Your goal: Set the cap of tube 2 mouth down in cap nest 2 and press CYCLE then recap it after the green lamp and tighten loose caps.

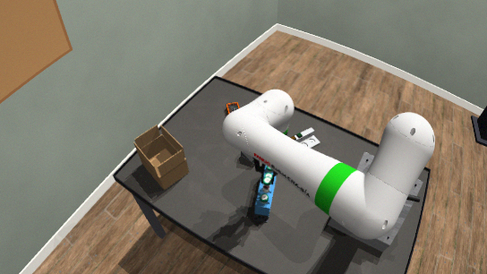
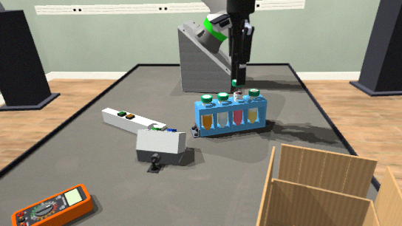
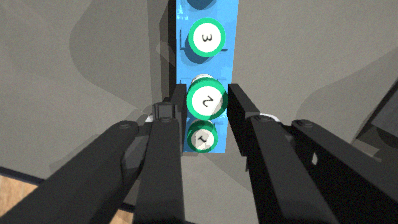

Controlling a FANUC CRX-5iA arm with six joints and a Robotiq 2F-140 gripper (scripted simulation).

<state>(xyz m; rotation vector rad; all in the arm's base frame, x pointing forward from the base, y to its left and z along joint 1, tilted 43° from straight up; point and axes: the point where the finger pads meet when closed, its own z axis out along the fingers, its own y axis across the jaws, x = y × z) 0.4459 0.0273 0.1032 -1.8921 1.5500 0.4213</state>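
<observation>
The blue key is 13 cm ahead of my hand, 20 cm to the right of it and 12 cm below it. From my hand the other things lie so: cap 2: 3 cm below; then cap 1: 1 cm behind, 5 cm to the left, 7 cm below; then cap 3: 1 cm ahead, 5 cm to the right, 7 cm below.
</observation>
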